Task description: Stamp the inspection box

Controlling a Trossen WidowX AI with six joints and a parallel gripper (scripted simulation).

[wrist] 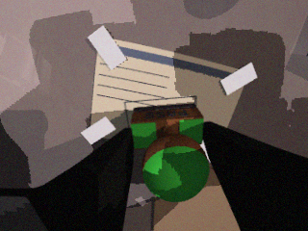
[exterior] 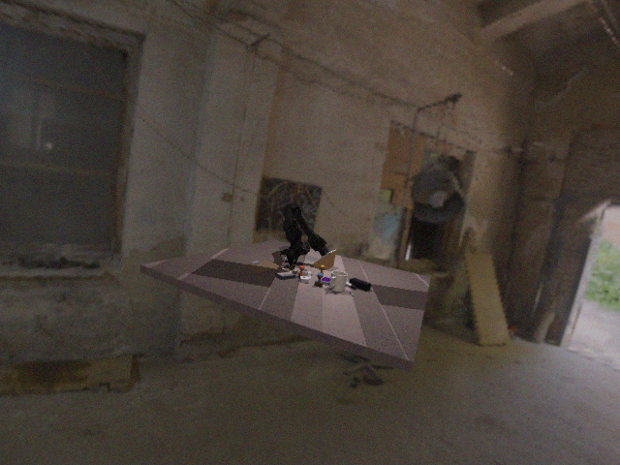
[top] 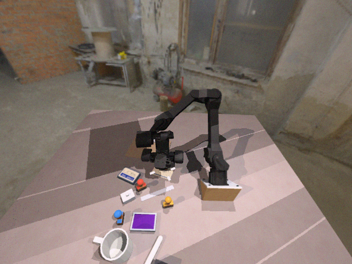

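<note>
Right now my gripper tip is 10 mm to the right of the card and 30 mm above it. The rest, counted from my gripper tip: red stamp 90 mm ahead, 100 mm to the left, 10 mm below; then green stamp right at my gripper tip; then ruler 20 mm ahead, 120 mm to the left, 30 mm below.
</note>
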